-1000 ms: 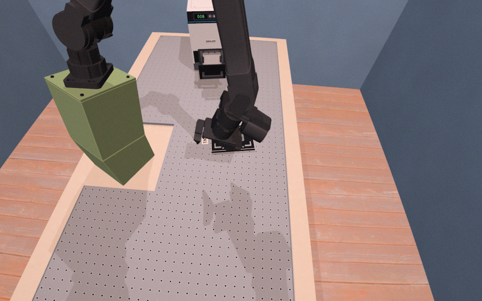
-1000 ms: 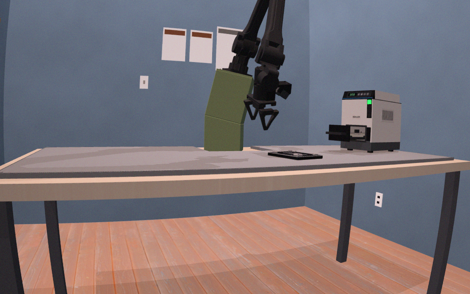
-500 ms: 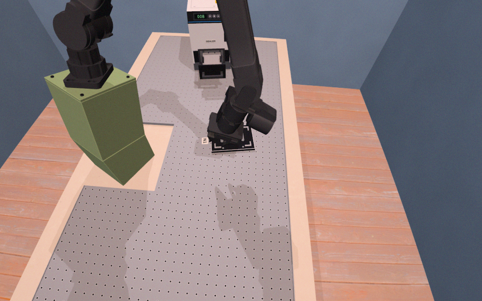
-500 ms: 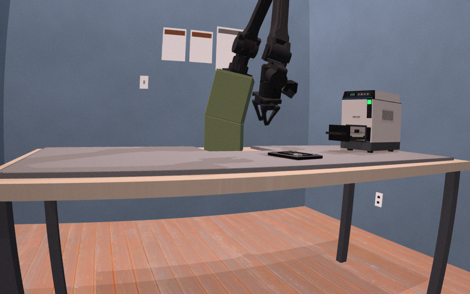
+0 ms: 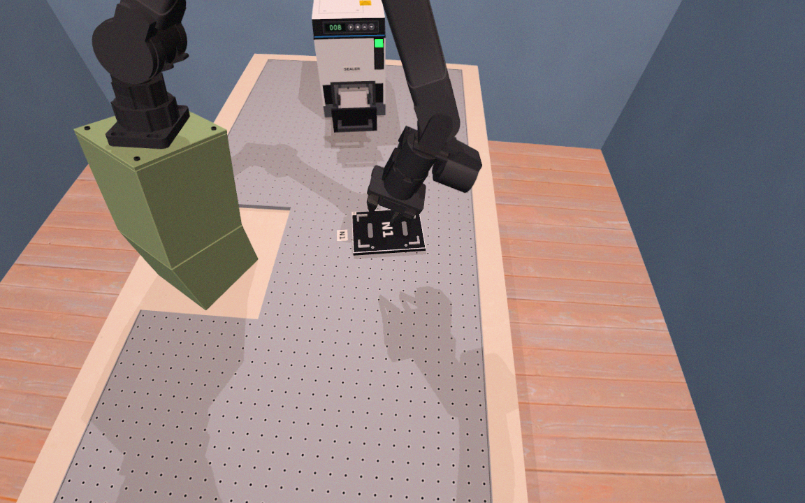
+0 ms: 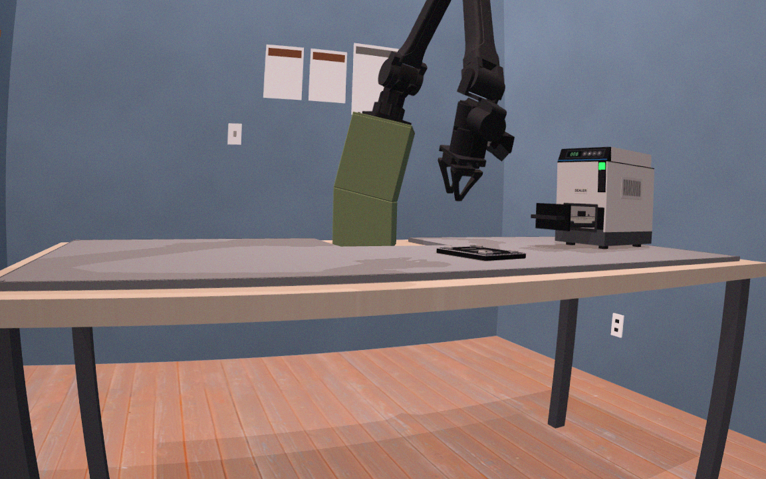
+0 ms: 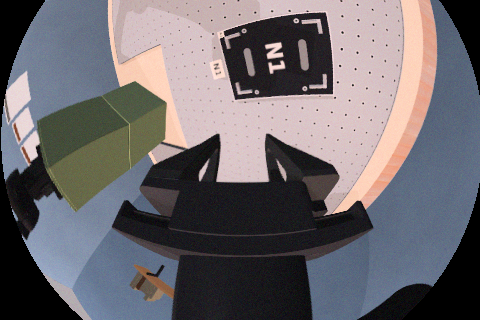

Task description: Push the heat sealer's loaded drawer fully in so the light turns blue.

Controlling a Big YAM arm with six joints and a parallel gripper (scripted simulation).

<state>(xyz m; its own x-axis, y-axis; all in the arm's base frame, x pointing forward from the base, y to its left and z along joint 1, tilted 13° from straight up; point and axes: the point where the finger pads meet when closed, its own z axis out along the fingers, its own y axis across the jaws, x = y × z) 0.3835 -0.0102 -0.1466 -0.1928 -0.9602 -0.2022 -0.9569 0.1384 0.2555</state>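
Right now the black drawer is 60 mm behind my hand, 450 mm to the left of it and 60 mm below it. The rest, counted from my hand: small white label: 90 mm behind, 60 mm to the left, 130 mm below.
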